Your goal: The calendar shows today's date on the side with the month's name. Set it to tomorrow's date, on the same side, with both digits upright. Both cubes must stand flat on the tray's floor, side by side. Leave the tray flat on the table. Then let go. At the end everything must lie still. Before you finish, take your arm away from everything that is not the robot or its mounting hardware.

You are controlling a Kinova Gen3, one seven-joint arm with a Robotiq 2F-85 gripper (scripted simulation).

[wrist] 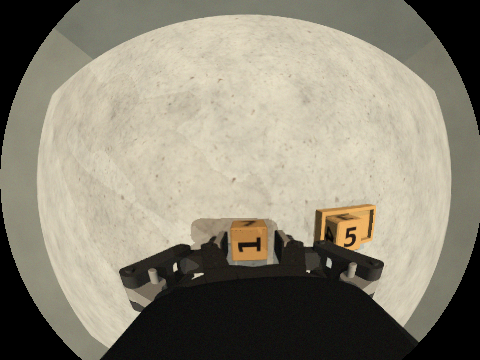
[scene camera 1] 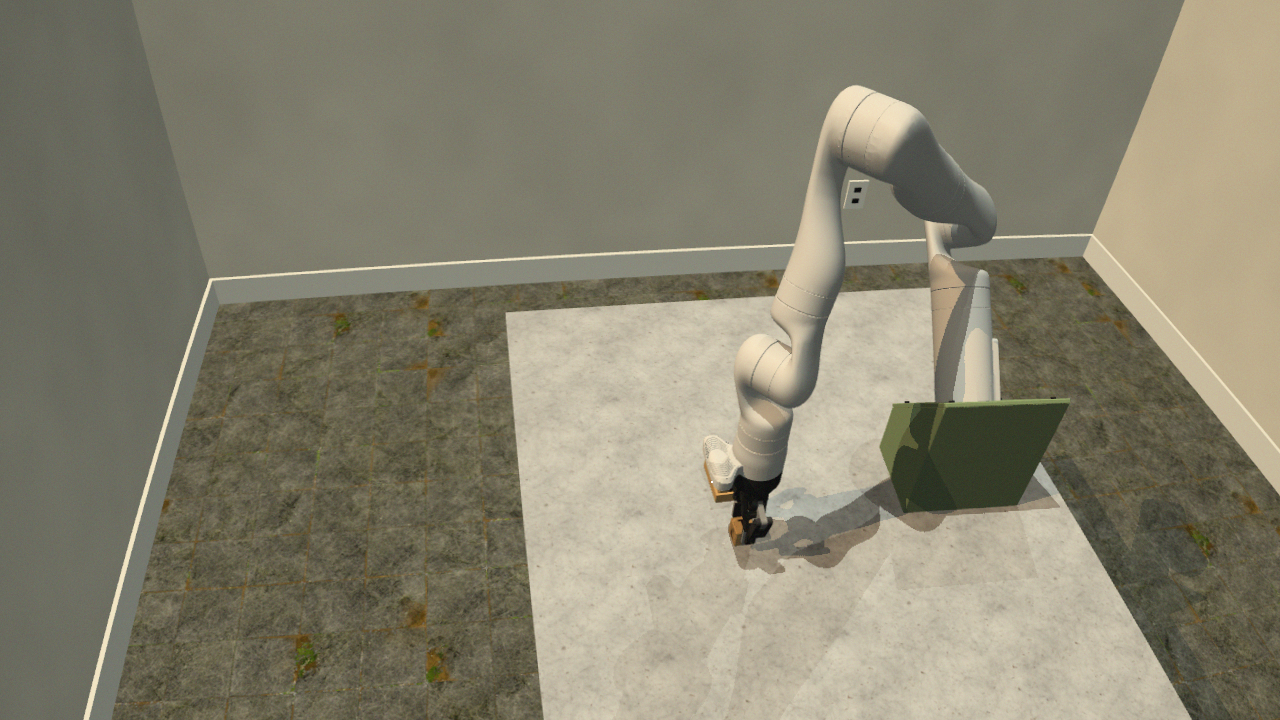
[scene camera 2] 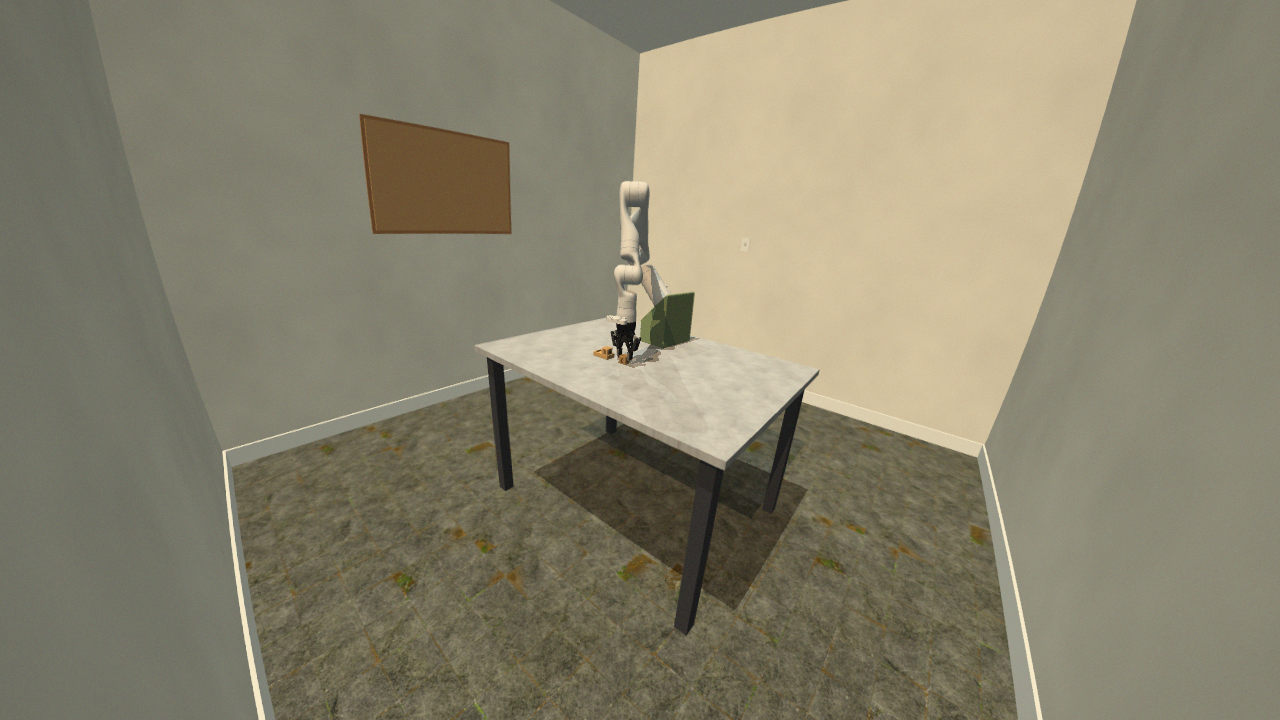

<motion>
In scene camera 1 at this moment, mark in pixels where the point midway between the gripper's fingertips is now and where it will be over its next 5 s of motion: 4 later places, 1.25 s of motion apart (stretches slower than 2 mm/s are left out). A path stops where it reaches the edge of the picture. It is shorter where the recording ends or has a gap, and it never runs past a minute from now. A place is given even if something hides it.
The gripper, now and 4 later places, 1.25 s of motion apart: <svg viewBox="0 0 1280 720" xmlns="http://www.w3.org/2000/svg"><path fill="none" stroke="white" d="M742 529L750 490L753 490L748 499L745 517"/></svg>
</motion>
